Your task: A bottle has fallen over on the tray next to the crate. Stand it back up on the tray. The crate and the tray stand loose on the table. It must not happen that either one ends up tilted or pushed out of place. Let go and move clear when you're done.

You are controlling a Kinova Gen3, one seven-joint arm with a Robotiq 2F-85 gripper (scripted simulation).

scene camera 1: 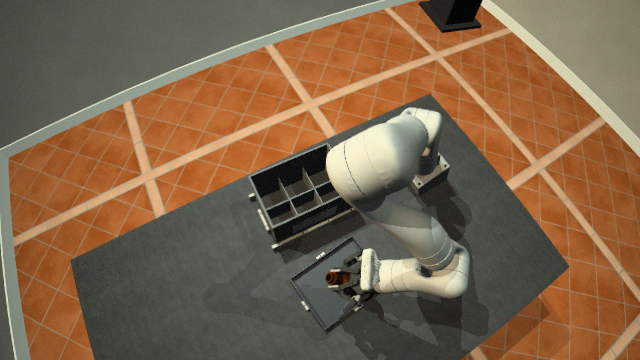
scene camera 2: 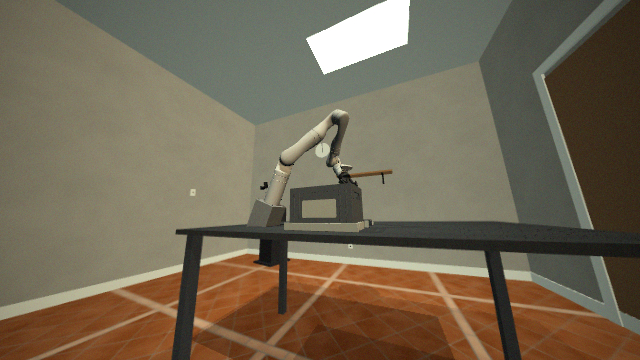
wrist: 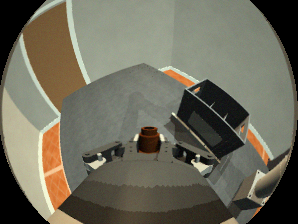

I see my gripper and a crate.
My gripper is seen too in the wrist view.
